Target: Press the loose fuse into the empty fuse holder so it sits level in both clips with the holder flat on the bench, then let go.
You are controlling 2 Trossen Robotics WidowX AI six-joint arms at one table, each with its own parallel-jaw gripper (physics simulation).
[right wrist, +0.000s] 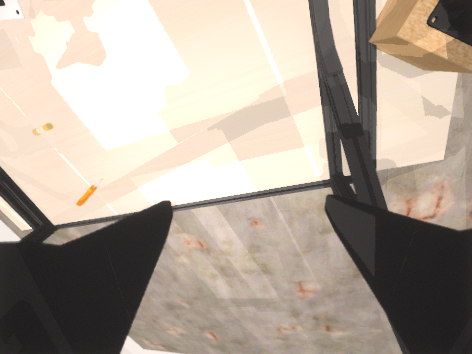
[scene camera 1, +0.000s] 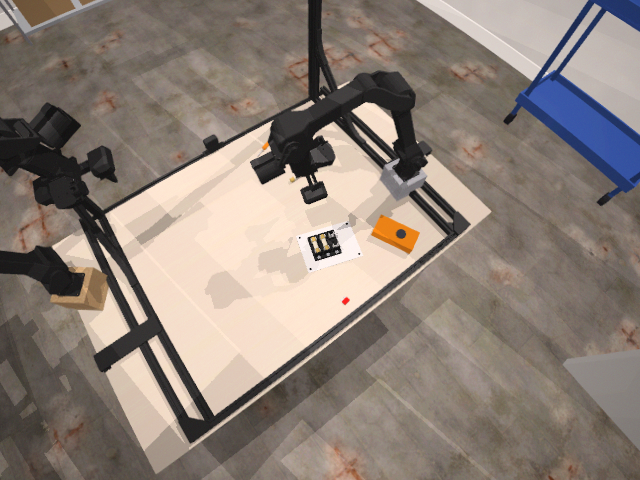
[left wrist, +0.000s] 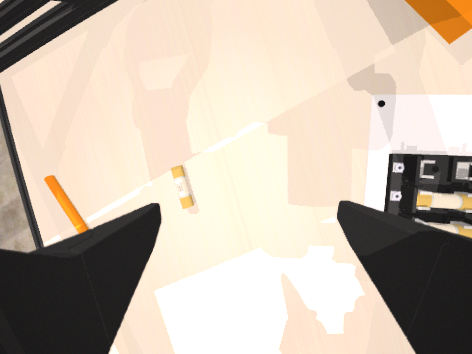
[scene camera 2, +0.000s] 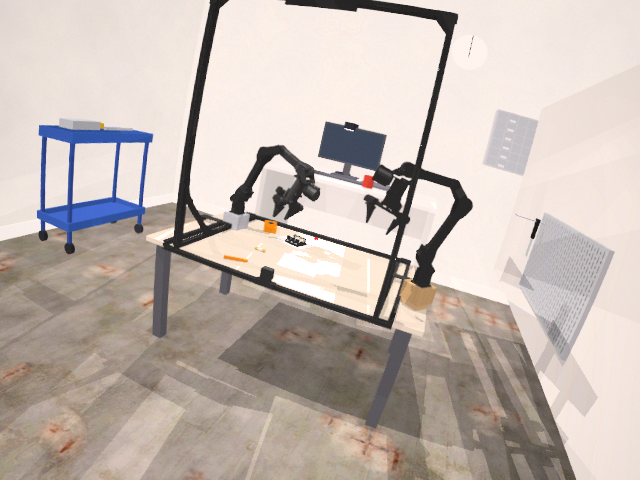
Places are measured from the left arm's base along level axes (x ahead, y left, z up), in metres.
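Pixels of known places: left gripper, between the fingertips: [scene camera 1: 309,176] [left wrist: 250,210] [scene camera 2: 279,218]; right gripper, between the fingertips: [right wrist: 249,204] [scene camera 1: 100,188] [scene camera 2: 376,228]; left arm's base, origin of its link: [scene camera 1: 405,170] [scene camera 2: 237,212]; right arm's base, origin of its link: [scene camera 1: 71,284] [scene camera 2: 420,283].
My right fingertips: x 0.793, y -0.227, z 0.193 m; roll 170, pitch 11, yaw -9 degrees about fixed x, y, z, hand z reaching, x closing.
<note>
For each thing: its top centre in the pictures, then the offset to it from my right fingertips. "spot": a spot on its surface instead.
- loose fuse, centre of its top: [left wrist: 179,187] [right wrist: 39,130] [scene camera 1: 296,175] [scene camera 2: 260,248] 0.502 m back, 0.039 m left, 0.255 m down
- black fuse holder, centre of its top: [left wrist: 457,186] [scene camera 1: 329,241] [scene camera 2: 295,235] 0.469 m back, 0.303 m left, 0.234 m down
- white plate, a spot on its surface: [left wrist: 420,120] spot: 0.532 m back, 0.300 m left, 0.268 m down
- orange screwdriver, centre of its top: [left wrist: 70,217] [right wrist: 87,194] [scene camera 1: 268,141] [scene camera 2: 240,258] 0.483 m back, 0.138 m right, 0.257 m down
- orange block, centre of its top: [scene camera 1: 396,231] [scene camera 2: 270,223] 0.662 m back, 0.374 m left, 0.236 m down
- small red block, centre of its top: [scene camera 1: 345,299] 0.422 m back, 0.469 m left, 0.261 m down
The loose fuse [scene camera 1: 292,179] [scene camera 2: 260,249] [left wrist: 182,187] [right wrist: 43,129], with yellow caps and a pale middle, lies on the table. The black fuse holder [scene camera 1: 330,252] [scene camera 2: 296,239] [left wrist: 409,175] sits on a white plate [scene camera 1: 349,249] [left wrist: 420,120]. Two fuses sit in it beside an empty pair of clips; its far end is cut off in the left wrist view. My left gripper [scene camera 2: 281,215] [left wrist: 250,210] is open and empty above the table, with the loose fuse beyond its left fingertip in its wrist view. My right gripper [scene camera 2: 378,227] [right wrist: 249,204] is open and empty, high near the table's edge.
An orange screwdriver [scene camera 1: 265,146] [scene camera 2: 235,258] [left wrist: 66,204] [right wrist: 87,195] lies near the table edge beyond the loose fuse. An orange block [scene camera 1: 385,230] [scene camera 2: 270,226] stands beside the white plate. A small red block [scene camera 1: 345,300] lies near the opposite edge. Black frame rails border the table.
</note>
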